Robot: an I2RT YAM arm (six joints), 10 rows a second.
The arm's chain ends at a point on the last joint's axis. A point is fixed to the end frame.
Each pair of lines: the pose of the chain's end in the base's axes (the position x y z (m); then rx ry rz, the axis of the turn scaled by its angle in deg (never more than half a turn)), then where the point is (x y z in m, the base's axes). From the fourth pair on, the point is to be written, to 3 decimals.
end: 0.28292, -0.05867, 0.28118, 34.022, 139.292, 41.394
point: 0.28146 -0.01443 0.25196
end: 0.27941, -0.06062, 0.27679, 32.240, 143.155, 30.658
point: 0.27657 -0.02094 0.24171
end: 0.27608, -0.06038, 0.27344, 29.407, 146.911, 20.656
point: 0.27084 -0.02575 0.23360
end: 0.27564, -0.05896, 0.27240, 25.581, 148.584, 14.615
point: 0.269 -0.028 0.230
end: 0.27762, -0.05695, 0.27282, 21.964, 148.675, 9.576
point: 0.270 -0.030 0.228
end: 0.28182, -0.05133, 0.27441, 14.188, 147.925, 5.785
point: 0.274 -0.028 0.227
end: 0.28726, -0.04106, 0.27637, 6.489, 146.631, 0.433
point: 0.279 -0.023 0.227
